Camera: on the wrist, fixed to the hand. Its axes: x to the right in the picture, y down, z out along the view.
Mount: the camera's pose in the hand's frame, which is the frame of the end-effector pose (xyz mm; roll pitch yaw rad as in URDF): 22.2 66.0 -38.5 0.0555 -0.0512 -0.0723
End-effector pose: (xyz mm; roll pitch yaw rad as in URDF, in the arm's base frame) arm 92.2 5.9 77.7 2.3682 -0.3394 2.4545
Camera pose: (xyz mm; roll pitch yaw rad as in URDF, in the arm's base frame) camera 107.9 19.3 154.5 2.4171 -0.2522 2.4709
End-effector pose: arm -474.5 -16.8 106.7 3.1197 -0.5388 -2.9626
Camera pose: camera -484.7 47.6 152.4 3.1340 -0.4846 -2.8823
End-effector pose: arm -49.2 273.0 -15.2 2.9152 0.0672 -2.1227
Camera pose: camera -110.1 280.3 35.5 2.9748 0.1332 -2.0633
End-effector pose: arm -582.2 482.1 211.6 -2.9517 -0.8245 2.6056
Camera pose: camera -542.3 542.3 245.1 -2.9802 -0.7845 2.7196
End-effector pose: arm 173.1 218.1 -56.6 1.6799 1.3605 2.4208
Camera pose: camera 97.8 242.9 -63.7 1.4238 1.4312 2.1065
